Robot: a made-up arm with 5 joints. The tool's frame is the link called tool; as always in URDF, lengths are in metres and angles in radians. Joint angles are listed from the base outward.
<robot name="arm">
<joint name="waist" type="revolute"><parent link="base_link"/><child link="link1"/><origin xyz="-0.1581 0.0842 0.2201" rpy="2.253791 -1.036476 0.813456"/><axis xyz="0 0 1"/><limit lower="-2.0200" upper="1.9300"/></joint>
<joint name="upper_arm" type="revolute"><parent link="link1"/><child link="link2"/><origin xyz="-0.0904 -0.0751 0.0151" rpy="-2.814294 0.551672 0.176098"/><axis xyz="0 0 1"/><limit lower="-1.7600" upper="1.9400"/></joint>
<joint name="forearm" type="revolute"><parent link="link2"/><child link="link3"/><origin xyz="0.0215 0.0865 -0.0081" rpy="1.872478 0.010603 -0.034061"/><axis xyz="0 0 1"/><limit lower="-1.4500" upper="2.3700"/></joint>
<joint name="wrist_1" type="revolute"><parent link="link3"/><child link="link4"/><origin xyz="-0.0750 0.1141 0.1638" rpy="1.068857 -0.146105 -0.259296"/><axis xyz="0 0 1"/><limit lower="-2.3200" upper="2.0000"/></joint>
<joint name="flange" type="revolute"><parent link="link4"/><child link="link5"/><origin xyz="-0.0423 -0.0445 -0.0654" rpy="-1.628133 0.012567 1.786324"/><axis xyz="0 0 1"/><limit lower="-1.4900" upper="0.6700"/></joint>
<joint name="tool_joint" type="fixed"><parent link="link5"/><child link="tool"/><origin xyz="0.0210 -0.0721 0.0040" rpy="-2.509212 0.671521 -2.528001"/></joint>
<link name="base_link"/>
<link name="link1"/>
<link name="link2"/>
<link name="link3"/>
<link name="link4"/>
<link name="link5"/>
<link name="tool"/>
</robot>
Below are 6 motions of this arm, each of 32 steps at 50 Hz.
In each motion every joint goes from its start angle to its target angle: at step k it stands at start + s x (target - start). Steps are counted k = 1, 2, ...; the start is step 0. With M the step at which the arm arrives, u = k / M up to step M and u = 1 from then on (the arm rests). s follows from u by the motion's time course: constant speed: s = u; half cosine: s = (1 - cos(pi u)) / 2; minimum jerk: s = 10 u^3 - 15 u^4 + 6 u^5.
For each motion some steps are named. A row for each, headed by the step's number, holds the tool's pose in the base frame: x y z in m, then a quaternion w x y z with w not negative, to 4 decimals.
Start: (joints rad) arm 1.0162 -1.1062 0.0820 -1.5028 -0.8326
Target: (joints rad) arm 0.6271 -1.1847 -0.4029 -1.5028 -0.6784
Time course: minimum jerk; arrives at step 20
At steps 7, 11, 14, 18, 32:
7: -0.1629 0.3507 0.0401 0.3314 0.4990 -0.0908 0.7955
11: -0.1976 0.2986 -0.0047 0.3252 0.4785 0.0318 0.8150
14: -0.2167 0.2562 -0.0275 0.3182 0.4602 0.1152 0.8208
18: -0.2265 0.2271 -0.0383 0.3125 0.4468 0.1676 0.8214
32: -0.2270 0.2255 -0.0388 0.3122 0.4460 0.1705 0.8213

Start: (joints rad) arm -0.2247 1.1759 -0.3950 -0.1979 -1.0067
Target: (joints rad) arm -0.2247 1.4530 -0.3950 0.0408 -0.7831
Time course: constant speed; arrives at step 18
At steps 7, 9, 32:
7: -0.2453 0.0086 0.1401 0.7874 -0.0540 0.4815 0.3811
9: -0.2443 0.0114 0.1419 0.7948 -0.0690 0.4672 0.3810
32: -0.2410 0.0244 0.1497 0.8220 -0.1360 0.4009 0.3810

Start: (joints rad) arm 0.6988 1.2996 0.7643 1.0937 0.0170
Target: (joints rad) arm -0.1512 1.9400 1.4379 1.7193 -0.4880
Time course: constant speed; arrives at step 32
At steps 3, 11, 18, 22, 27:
3: -0.1072 0.0861 0.1325 0.3983 0.4732 -0.3695 0.6935
11: -0.1084 0.0881 0.1525 0.3125 0.4631 -0.1898 0.8074
18: -0.1138 0.0947 0.1656 0.2284 0.4715 -0.0124 0.8517
22: -0.1182 0.0994 0.1713 0.1802 0.4835 0.0910 0.8517
27: -0.1243 0.1060 0.1769 0.1235 0.5055 0.2170 0.8259

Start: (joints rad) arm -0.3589 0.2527 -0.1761 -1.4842 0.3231
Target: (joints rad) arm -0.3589 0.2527 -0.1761 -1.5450 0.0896
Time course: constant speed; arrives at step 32
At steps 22, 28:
22: -0.1921 -0.0862 0.1949 0.6955 -0.4877 0.3945 0.3503
28: -0.1911 -0.0878 0.1929 0.6900 -0.4803 0.4147 0.3482

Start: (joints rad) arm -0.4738 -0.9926 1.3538 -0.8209 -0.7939
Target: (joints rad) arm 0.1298 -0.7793 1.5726 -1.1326 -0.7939
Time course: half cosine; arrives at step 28
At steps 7, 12, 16, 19, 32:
7: -0.0550 0.1903 -0.0332 0.4303 0.2952 -0.3123 0.7939
12: -0.0311 0.2131 -0.0158 0.4545 0.2706 -0.3646 0.7663
16: -0.0091 0.2296 0.0037 0.4784 0.2505 -0.4107 0.7346
19: 0.0061 0.2385 0.0188 0.4957 0.2381 -0.4414 0.7090
32: 0.0283 0.2475 0.0435 0.5224 0.2222 -0.4852 0.6650

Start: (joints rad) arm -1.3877 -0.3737 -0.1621 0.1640 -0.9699
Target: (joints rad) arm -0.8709 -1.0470 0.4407 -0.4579 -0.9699
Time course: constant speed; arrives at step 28
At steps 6, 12, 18, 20, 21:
6: -0.2110 -0.1085 0.1398 0.4271 0.4399 0.5247 0.5905
12: -0.2194 -0.1015 0.0909 0.3795 0.4755 0.4580 0.6482
18: -0.2265 -0.0780 0.0415 0.3410 0.4989 0.3771 0.7018
20: -0.2283 -0.0665 0.0259 0.3307 0.5044 0.3474 0.7180
21: -0.2291 -0.0600 0.0184 0.3260 0.5068 0.3321 0.7256

